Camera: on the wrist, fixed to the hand. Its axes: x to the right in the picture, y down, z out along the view.
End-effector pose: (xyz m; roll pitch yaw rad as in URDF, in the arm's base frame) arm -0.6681 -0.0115 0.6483 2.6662 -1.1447 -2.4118
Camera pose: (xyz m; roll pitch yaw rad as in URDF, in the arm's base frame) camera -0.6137 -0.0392 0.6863 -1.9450 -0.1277 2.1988
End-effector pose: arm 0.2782 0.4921 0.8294 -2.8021 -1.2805 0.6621
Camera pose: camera 0.2261 0.4679 0.8727 -1.7477 0.1062 -0.2428
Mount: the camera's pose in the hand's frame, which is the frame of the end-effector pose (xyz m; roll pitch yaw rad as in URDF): 0.0255 -0.0342 -0.0579 0.0762 -0.3291 1.4922
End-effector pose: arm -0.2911 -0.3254 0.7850 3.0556 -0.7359 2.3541
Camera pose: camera -0.3062 -0.3656 0.8427 -2.3315 0.1291 1.0037
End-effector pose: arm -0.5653 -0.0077 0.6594 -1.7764 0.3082 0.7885
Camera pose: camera -0.5032 -0.0158 0.6948 1.1505 1.3071 -2.8480
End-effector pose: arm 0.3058 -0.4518 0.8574 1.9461 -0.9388 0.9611
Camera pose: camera 0.2649 -0.3944 0.8717 -1.9810 -0.5334 -1.3312
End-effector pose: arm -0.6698 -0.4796 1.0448 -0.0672 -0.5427 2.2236
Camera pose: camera -0.6703 -0.4164 1.0105 -0.4918 -0.2633 -2.4160
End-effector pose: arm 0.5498 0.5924 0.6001 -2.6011 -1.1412 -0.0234
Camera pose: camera 0.4993 0.5931 0.6513 -1.8009 0.2527 -0.7492
